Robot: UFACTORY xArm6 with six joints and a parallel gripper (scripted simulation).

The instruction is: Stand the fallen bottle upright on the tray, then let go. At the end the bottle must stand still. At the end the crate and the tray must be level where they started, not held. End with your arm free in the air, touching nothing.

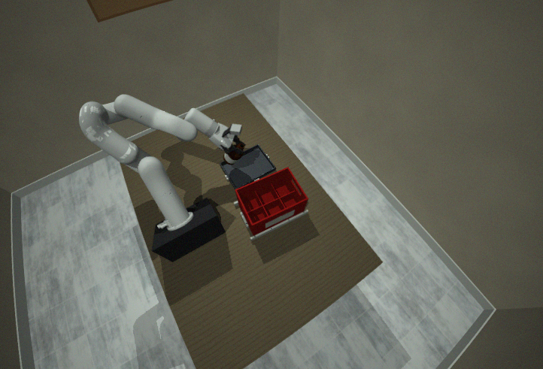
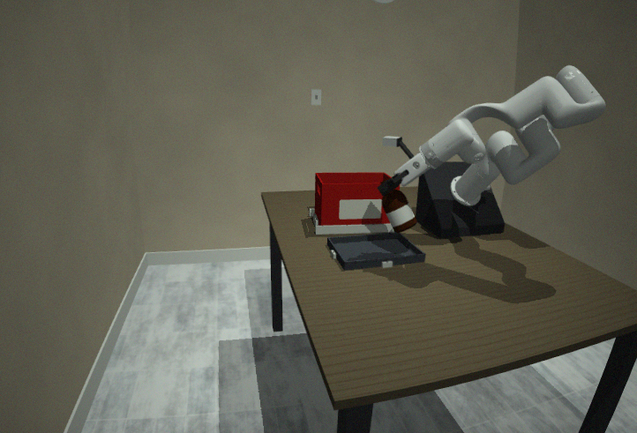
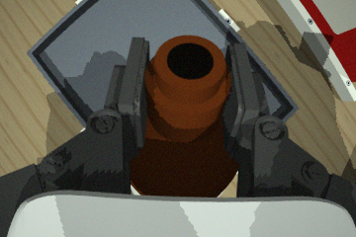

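Now: hand 20 mm past the brown bottle, 20 mm to the right of it and 50 mm above it. The rest, counted from my hand: dark grey tray (30 mm ahead, 200 mm below); red crate (20 mm behind, 280 mm to the right, 130 mm below).
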